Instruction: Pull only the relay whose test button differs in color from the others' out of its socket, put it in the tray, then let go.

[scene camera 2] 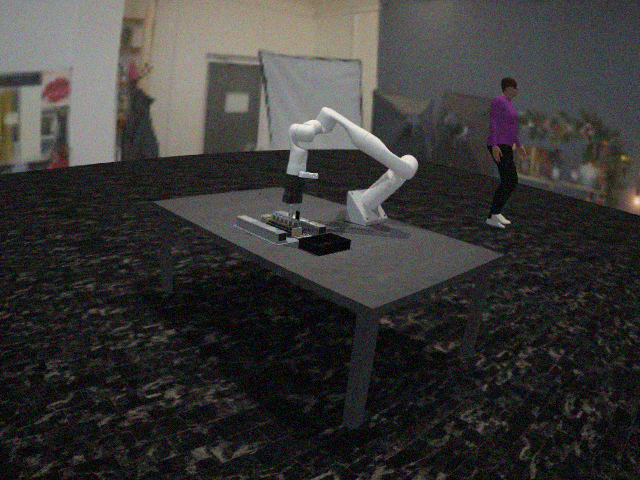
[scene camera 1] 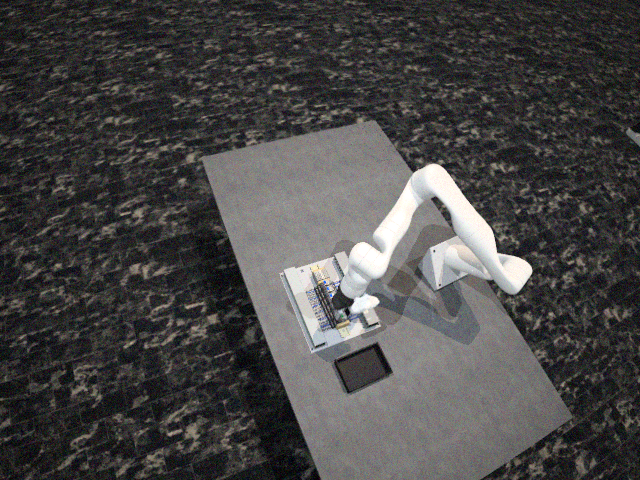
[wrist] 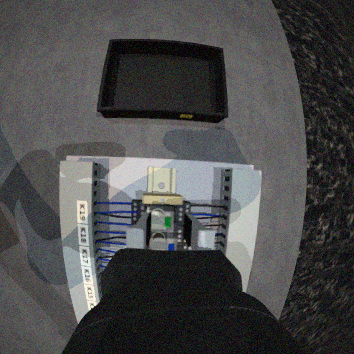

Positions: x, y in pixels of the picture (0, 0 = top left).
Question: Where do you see a white panel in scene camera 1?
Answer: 356, 327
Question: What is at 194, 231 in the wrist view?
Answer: My gripper.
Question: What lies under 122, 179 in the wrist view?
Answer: A white panel.
